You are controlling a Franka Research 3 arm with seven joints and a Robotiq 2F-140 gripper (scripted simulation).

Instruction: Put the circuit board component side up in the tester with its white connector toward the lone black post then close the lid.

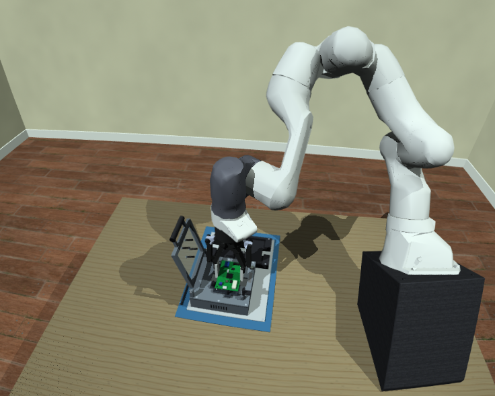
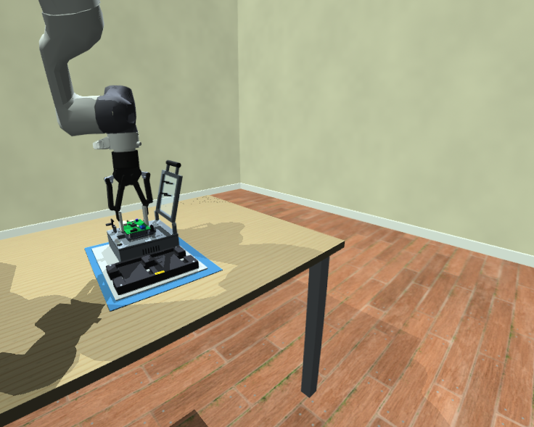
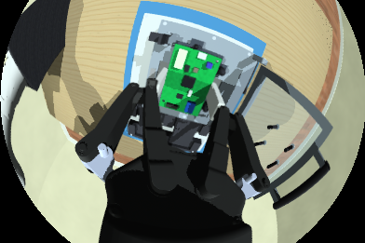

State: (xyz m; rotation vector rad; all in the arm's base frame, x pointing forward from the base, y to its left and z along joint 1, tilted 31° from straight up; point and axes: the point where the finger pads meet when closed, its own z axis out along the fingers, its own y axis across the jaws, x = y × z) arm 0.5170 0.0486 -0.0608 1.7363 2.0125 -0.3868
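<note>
Now: the green circuit board 2 cm below my hand. The rest, counted from my hand: lid 13 cm ahead, 1 cm to the left, 8 cm above.
</note>
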